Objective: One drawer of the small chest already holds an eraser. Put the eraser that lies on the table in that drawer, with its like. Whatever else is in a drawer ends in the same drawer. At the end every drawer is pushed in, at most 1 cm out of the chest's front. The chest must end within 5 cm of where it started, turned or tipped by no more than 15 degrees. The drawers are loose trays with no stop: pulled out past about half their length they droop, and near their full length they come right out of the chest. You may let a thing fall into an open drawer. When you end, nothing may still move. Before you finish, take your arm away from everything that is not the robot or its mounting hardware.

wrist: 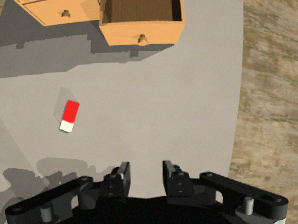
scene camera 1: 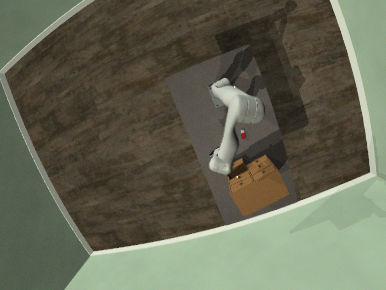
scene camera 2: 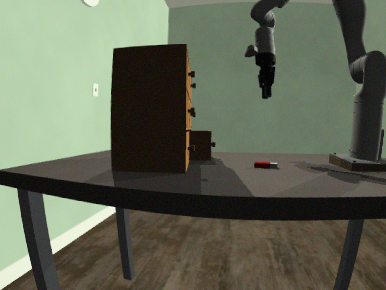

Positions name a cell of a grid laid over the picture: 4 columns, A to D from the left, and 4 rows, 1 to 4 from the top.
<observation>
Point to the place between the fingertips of my gripper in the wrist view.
B4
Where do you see a wooden chest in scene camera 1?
C3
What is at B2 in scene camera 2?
A wooden chest.
</observation>
